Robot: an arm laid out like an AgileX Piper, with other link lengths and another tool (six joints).
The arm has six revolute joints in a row. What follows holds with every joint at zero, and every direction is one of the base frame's. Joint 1 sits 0.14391 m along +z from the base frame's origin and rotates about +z. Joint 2 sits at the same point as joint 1 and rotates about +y. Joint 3 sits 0.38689 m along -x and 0.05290 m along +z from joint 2 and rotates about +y. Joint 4 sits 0.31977 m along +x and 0.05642 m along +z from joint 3 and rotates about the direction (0.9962, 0, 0.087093). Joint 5 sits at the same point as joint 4 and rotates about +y. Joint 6 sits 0.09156 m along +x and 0.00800 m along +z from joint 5 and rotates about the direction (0.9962, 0, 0.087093). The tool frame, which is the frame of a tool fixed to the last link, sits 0.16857 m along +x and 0.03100 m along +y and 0.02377 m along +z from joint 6; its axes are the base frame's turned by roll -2.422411, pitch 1.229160 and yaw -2.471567 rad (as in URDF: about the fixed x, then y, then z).
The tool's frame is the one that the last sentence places.
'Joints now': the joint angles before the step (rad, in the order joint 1, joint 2, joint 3, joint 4, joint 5, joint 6). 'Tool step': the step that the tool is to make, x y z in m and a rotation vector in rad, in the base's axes. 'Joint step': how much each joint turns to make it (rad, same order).
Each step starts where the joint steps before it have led.
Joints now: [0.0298 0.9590 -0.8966 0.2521 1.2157 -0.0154]
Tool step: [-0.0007 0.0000 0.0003 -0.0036 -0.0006 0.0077]
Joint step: [0.0002 -0.0001 -0.0017 -0.0008 0.0032 -0.0075]
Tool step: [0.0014 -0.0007 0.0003 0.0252 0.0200 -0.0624]
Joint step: [0.0000 0.0002 0.0000 0.0001 0.0028 0.0701]
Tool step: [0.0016 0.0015 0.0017 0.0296 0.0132 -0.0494]
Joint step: [-0.0001 -0.0001 -0.0008 0.0098 0.0001 0.0551]
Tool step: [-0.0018 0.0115 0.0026 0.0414 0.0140 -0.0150]
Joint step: [0.0269 0.0000 0.0001 0.0245 0.0000 0.0476]
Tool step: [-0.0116 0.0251 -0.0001 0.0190 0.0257 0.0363]
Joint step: [0.1217 0.0001 -0.0013 -0.0130 -0.0001 0.0951]
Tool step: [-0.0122 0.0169 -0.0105 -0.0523 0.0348 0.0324]
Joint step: [0.1721 0.0154 -0.0010 -0.0963 0.0012 0.1517]
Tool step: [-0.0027 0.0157 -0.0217 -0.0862 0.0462 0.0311]
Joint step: [0.1609 0.0640 -0.0002 -0.1047 -0.0020 0.1398]
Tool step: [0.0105 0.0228 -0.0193 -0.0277 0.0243 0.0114]
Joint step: [0.0818 0.0819 0.0002 -0.0313 -0.0507 0.0734]
